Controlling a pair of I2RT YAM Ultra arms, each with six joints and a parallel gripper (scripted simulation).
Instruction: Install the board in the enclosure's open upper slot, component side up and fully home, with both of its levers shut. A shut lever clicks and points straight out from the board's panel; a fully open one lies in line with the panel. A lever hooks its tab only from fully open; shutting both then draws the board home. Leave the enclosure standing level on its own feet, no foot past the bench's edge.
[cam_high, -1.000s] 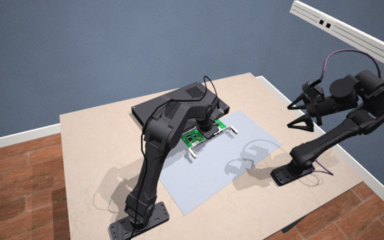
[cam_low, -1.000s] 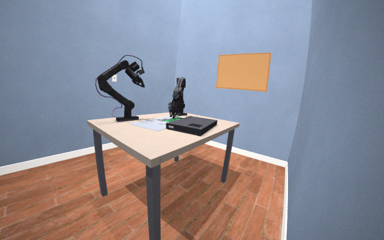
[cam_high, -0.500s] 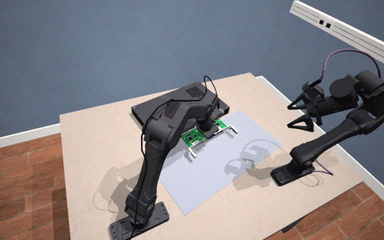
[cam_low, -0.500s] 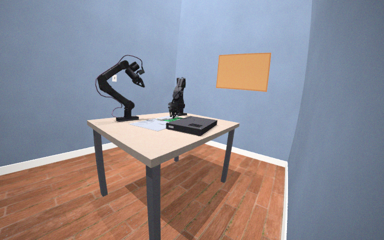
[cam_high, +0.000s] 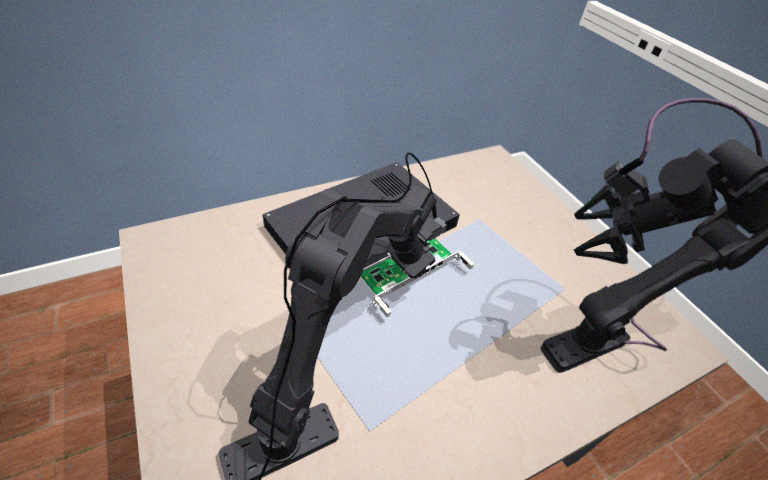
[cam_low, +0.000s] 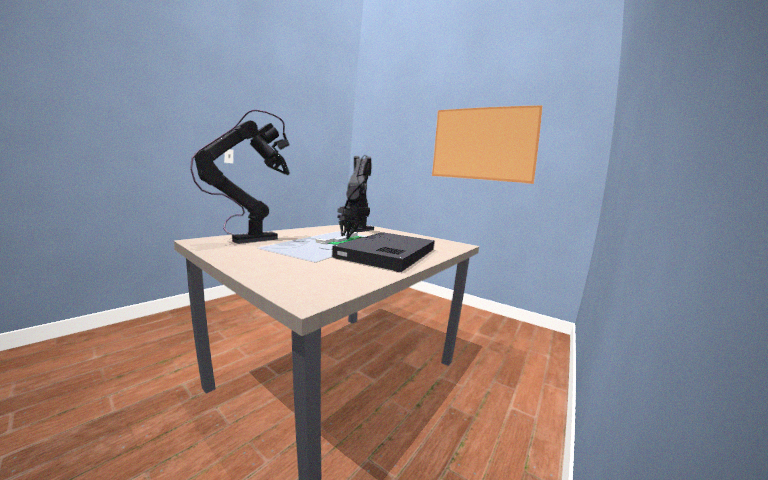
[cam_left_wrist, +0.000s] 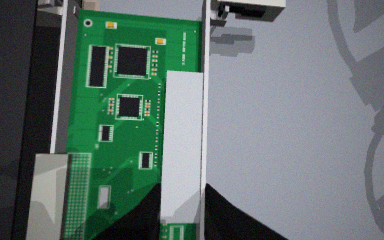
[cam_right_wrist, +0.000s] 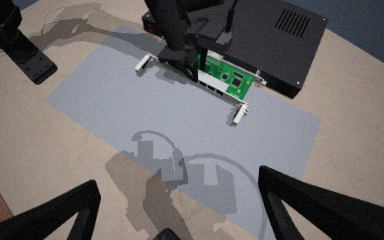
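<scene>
My left hand is 8 cm past the mat, 2 cm to the left of it and 5 cm above it. Also, from my left hand: black enclosure (18 cm ahead, 6 cm to the left, 1 cm below).
</scene>
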